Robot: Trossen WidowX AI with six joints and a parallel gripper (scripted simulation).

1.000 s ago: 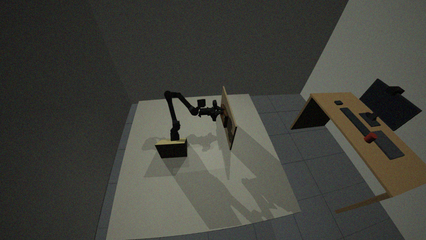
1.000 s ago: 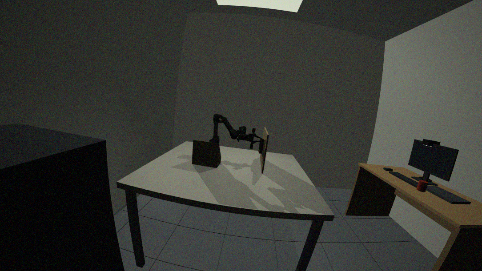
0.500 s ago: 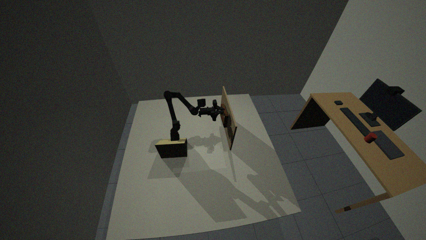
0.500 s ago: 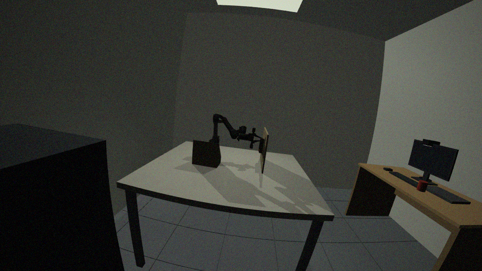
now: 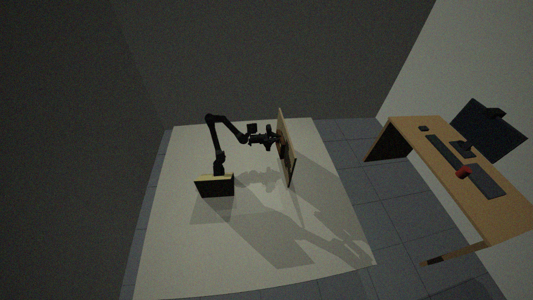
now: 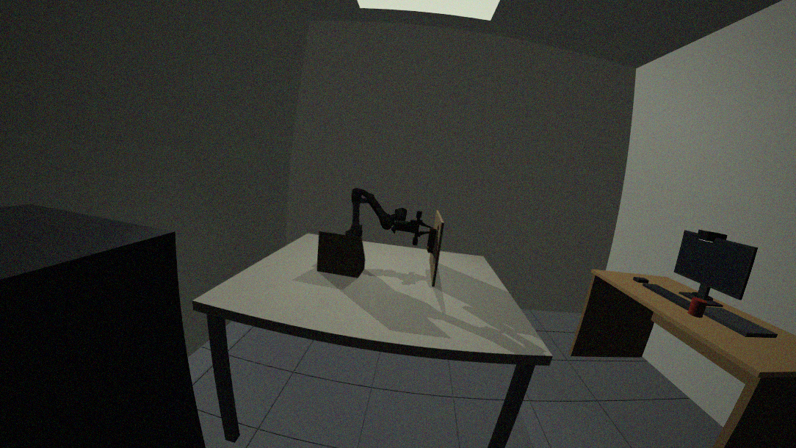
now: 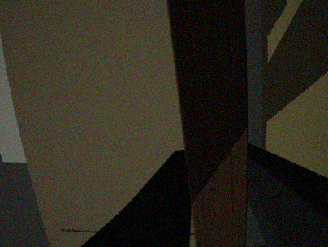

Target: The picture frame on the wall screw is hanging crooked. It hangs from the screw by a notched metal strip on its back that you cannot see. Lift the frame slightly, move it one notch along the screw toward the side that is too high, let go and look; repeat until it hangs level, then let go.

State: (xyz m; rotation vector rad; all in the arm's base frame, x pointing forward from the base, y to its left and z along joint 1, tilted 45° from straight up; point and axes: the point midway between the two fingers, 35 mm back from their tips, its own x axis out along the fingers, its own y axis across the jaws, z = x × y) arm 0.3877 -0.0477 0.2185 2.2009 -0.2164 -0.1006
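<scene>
Right now my gripper tip is 1 cm to the left of the picture frame and 5 cm above it. The rest, counted from my gripper tip: tan wall panel 2 cm ahead, 2 cm to the right, 7 cm below.
</scene>
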